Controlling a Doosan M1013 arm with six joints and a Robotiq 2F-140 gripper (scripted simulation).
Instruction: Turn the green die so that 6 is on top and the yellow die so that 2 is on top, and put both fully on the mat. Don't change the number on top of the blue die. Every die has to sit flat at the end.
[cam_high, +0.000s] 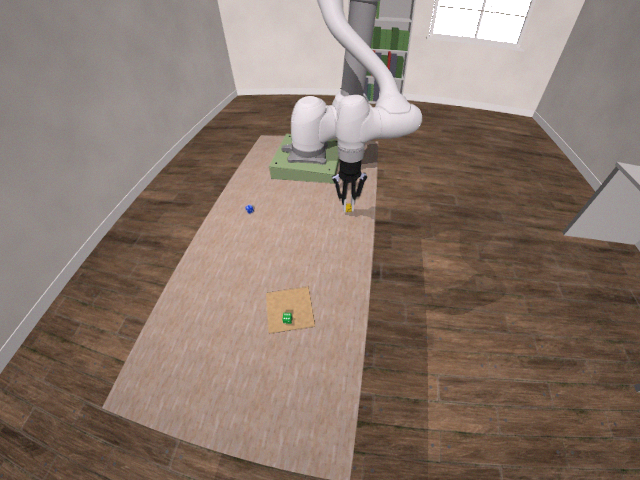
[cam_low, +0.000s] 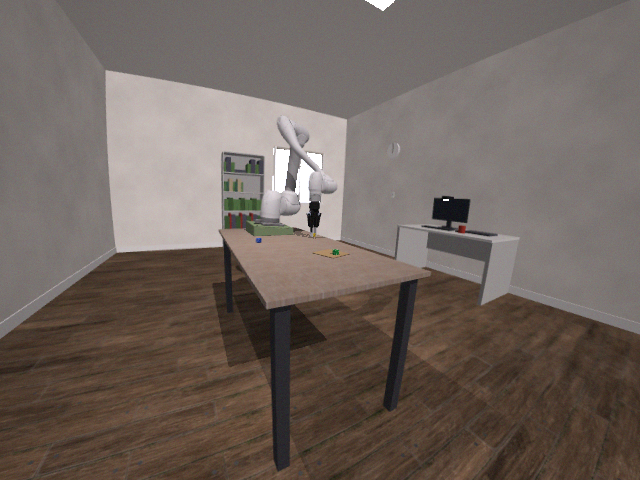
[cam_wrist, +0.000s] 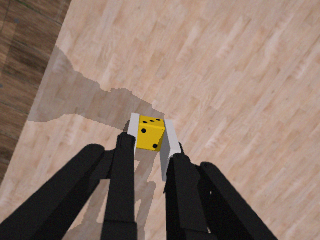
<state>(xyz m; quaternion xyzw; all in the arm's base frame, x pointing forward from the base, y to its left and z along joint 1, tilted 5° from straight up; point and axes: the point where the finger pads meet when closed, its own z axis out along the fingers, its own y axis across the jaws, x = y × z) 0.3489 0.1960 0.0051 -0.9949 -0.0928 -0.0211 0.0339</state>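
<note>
Now: the tan mat 450 mm ahead of my hand, 180 mm to the right of it and 40 mm below it. Also, from my hand: green die (480 mm ahead, 180 mm to the right, 30 mm below); then blue die (410 mm to the right, 30 mm below, 10 mm ahead); then yellow die (20 mm below).
</note>
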